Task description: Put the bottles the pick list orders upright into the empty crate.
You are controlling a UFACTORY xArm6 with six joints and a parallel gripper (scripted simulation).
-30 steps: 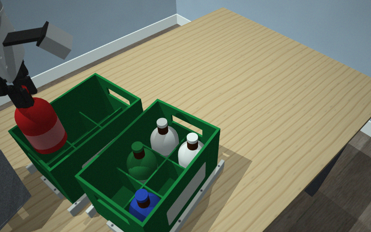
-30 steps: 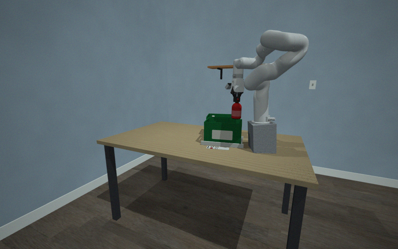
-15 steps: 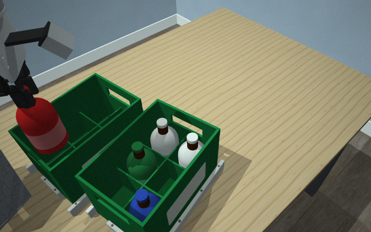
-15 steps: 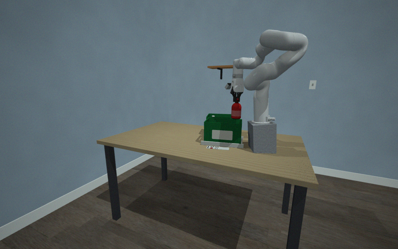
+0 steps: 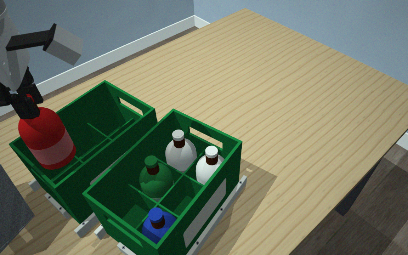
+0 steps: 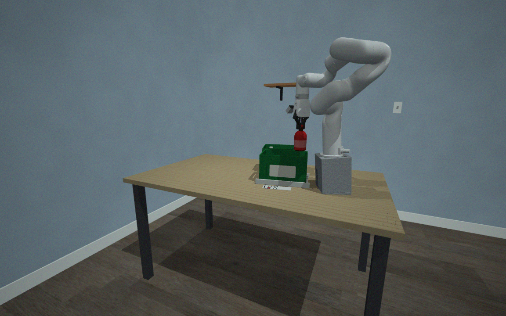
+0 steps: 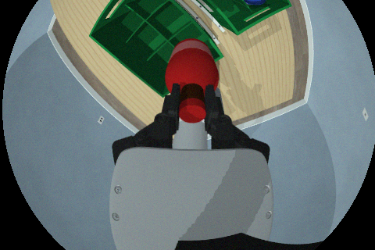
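My hand is 70 mm above the red-label bottle. Round my hand: blue bottle 250 mm below, 200 mm to the right, 120 mm ahead; then pick list 340 mm below, 210 mm to the left, 30 mm ahead; then green bottle 250 mm below, 160 mm ahead, 80 mm to the right.
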